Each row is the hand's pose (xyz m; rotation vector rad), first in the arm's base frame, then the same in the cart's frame.
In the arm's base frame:
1: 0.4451 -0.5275 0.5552 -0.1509 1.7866 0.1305
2: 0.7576 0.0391 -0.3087 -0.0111 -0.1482 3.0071
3: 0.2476 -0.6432 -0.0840 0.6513 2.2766 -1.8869
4: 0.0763 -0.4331 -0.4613 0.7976 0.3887 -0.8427
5: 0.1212 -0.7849 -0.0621 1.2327 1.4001 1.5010
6: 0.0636 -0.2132 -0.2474 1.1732 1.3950 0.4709
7: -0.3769 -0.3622 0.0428 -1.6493 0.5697 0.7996
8: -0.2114 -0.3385 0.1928 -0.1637 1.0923 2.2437
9: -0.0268 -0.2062 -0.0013 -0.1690 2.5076 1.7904
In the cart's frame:
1: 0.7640 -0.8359 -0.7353 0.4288 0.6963 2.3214
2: 0.2392 -0.4230 0.1127 -0.1138 2.1260 -1.1345
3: 0.2890 -0.3516 -0.7640 -0.3896 2.7003 1.0126
4: -0.1396 -0.2458 -0.6192 2.1027 1.4414 0.8095
5: 0.2702 -0.3247 -0.9523 -0.7065 0.1058 -2.1343
6: -0.1070 -0.5384 -0.5322 -1.2926 -0.8154 -2.2760
7: -0.1805 -0.8063 -1.0048 0.0798 -1.0062 1.2374
8: 0.0153 -0.8806 -0.9234 -0.1179 1.5286 -2.4443
9: -0.0251 -0.7550 -0.6554 0.9597 0.3360 -2.6559

